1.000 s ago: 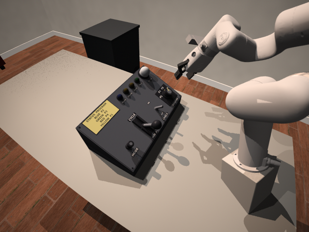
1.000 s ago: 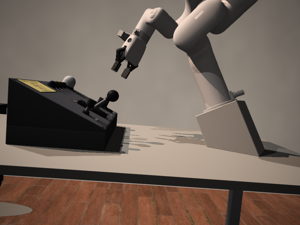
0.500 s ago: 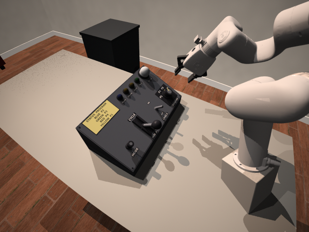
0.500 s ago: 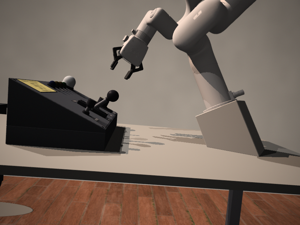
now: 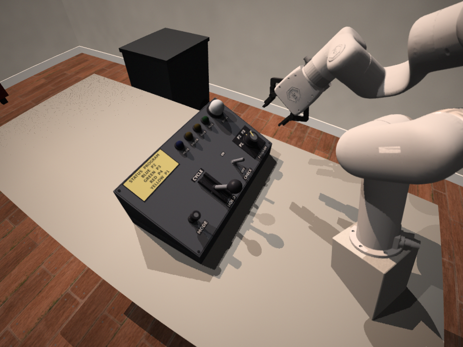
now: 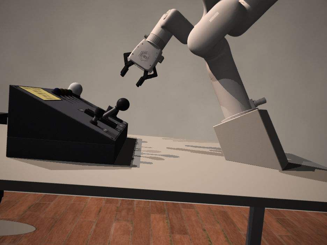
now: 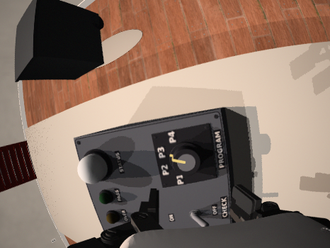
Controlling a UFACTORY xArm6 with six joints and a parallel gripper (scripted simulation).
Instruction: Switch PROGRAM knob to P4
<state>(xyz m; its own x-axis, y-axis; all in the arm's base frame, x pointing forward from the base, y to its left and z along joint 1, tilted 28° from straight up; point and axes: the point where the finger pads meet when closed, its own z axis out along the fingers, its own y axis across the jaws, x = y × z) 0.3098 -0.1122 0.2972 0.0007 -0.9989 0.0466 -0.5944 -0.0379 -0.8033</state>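
Now: hand 14 cm above the check toggle, 12 cm to the right of it and 5 cm short of it. Round my hand: dark sloped console (18 cm to the left, 16 cm below, 8 cm ahead); black ball lever (24 cm to the left, 12 cm below, 2 cm ahead); mode knob (36 cm to the left, 13 cm below, 4 cm ahead).
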